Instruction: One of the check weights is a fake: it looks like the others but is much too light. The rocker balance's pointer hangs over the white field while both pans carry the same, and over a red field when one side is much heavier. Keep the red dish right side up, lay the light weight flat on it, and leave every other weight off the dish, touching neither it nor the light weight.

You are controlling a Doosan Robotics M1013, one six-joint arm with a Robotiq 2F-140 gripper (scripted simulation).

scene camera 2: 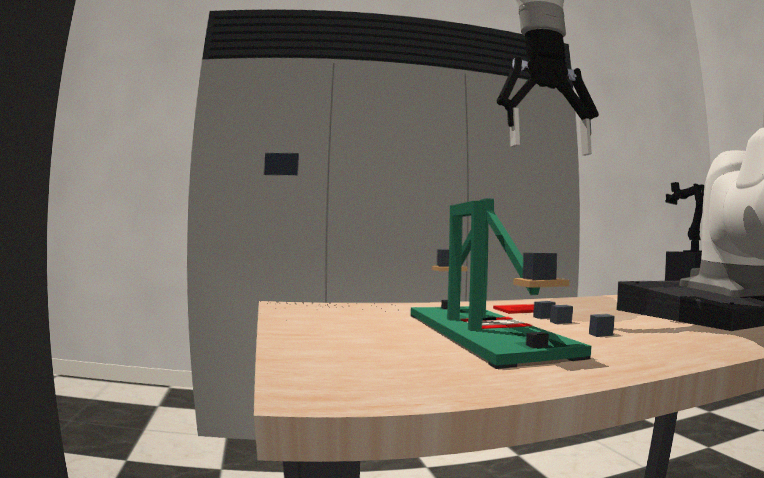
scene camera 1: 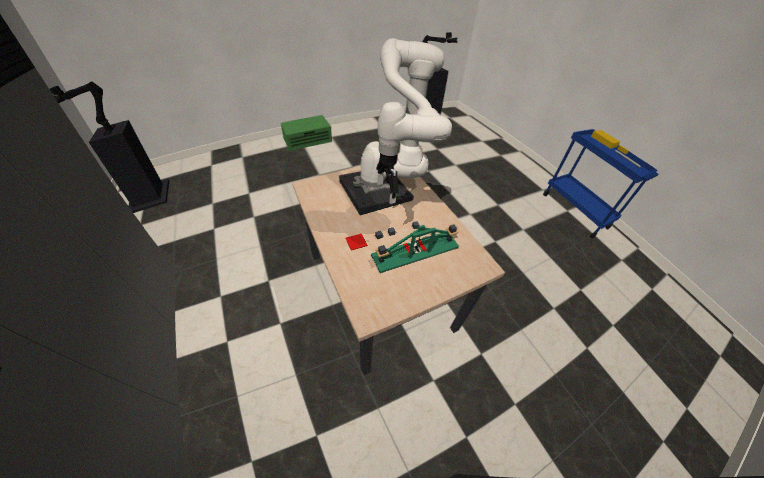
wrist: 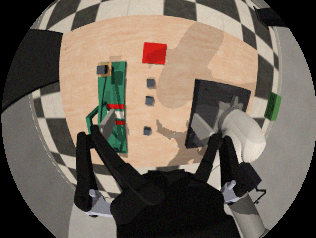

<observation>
green rocker balance: scene camera 2; scene camera 1 397, 255; wrist
same spot on green rocker balance: (wrist: 112, 96) = (scene camera 2: 467, 316)
</observation>
